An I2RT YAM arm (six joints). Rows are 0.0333 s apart.
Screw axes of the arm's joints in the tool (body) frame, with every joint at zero. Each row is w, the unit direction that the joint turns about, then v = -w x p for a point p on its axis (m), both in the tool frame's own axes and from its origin. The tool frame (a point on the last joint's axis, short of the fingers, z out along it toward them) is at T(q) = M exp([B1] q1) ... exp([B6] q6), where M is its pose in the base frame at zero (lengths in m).
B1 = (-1, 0, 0, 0.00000, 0.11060, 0.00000)
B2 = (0, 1, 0, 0.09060, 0.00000, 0.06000)
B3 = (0, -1, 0, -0.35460, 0.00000, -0.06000)
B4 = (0, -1, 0, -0.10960, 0.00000, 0.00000)
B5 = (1, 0, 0, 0.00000, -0.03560, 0.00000)
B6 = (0, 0, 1, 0.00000, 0.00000, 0.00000)
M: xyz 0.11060 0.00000 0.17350 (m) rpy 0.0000 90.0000 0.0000 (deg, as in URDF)
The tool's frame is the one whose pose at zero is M.
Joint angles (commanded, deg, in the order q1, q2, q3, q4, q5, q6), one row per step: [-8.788 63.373 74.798 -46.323 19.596 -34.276]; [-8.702 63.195 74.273 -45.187 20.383 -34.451]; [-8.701 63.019 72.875 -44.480 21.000 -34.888]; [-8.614 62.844 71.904 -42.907 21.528 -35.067]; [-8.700 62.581 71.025 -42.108 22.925 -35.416]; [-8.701 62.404 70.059 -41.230 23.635 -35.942]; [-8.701 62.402 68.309 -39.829 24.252 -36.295]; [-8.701 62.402 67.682 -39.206 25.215 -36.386]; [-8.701 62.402 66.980 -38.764 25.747 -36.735]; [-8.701 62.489 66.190 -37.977 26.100 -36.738]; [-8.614 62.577 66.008 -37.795 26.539 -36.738]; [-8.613 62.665 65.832 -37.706 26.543 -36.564]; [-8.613 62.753 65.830 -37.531 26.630 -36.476]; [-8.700 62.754 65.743 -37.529 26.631 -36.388]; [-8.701 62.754 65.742 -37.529 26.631 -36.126]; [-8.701 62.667 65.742 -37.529 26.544 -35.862]
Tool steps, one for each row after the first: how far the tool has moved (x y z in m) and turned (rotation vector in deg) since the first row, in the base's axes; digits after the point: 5 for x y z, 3 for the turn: [0.00060 -0.00023 -0.00044 -0.685 -0.632 -0.469]; [0.00137 -0.00070 -0.00643 -1.267 0.132 -0.739]; [0.00276 -0.00088 -0.00875 -1.799 -0.507 -1.002]; [0.00245 -0.00199 -0.01134 -2.846 -0.392 -2.064]; [0.00290 -0.00247 -0.01471 -3.619 -0.160 -2.380]; [0.00502 -0.00315 -0.02237 -4.162 0.416 -2.695]; [0.00563 -0.00379 -0.02484 -4.755 0.563 -3.445]; [0.00618 -0.00418 -0.02809 -5.259 1.049 -3.692]; [0.00751 -0.00458 -0.03166 -5.445 1.177 -3.978]; [0.00806 -0.00456 -0.03268 -5.678 1.306 -4.250]; [0.00857 -0.00464 -0.03387 -5.540 1.393 -4.335]; [0.00911 -0.00477 -0.03392 -5.537 1.273 -4.457]; [0.00905 -0.00511 -0.03442 -5.467 1.318 -4.587]; [0.00905 -0.00512 -0.03442 -5.287 1.188 -4.725]; [0.00871 -0.00501 -0.03412 -5.066 0.960 -4.796]
